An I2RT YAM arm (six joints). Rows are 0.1 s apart.
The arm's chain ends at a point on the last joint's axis. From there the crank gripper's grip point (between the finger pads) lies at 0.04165 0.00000 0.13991 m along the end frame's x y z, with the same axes.
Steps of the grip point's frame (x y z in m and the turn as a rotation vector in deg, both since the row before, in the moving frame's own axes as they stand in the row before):
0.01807, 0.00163, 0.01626, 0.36, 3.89, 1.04
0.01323, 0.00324, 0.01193, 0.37, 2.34, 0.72
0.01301, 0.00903, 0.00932, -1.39, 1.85, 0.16
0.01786, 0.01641, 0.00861, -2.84, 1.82, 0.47
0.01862, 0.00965, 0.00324, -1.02, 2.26, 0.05
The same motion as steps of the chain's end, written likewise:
0.00867, 0.00166, 0.01941, 0.36, 3.89, 1.04
0.00755, 0.00358, 0.01375, 0.37, 2.34, 0.72
0.00852, 0.00553, 0.01078, -1.39, 1.85, 0.16
0.01347, 0.00915, 0.01018, -2.84, 1.82, 0.47
0.01314, 0.00714, 0.00501, -1.02, 2.26, 0.05

